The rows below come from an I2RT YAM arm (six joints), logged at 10 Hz.
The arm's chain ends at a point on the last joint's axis. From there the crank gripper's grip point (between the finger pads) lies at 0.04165 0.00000 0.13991 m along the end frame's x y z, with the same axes.
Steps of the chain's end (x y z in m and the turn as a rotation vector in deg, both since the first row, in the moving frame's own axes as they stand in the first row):
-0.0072 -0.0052 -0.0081 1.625 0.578 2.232
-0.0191 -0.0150 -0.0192 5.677 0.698 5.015
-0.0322 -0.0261 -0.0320 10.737 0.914 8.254
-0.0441 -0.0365 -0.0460 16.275 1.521 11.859
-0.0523 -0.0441 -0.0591 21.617 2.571 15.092
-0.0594 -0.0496 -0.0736 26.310 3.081 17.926
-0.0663 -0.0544 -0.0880 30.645 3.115 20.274
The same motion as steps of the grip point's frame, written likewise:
-0.0057 -0.0075 -0.0086 1.625 0.578 2.232
-0.0170 -0.0251 -0.0202 5.677 0.698 5.015
-0.0285 -0.0459 -0.0346 10.737 0.914 8.254
-0.0373 -0.0664 -0.0515 16.275 1.521 11.859
-0.0409 -0.0833 -0.0688 21.617 2.571 15.092
-0.0445 -0.0965 -0.0874 26.310 3.081 17.926
-0.0490 -0.1085 -0.1058 30.645 3.115 20.274

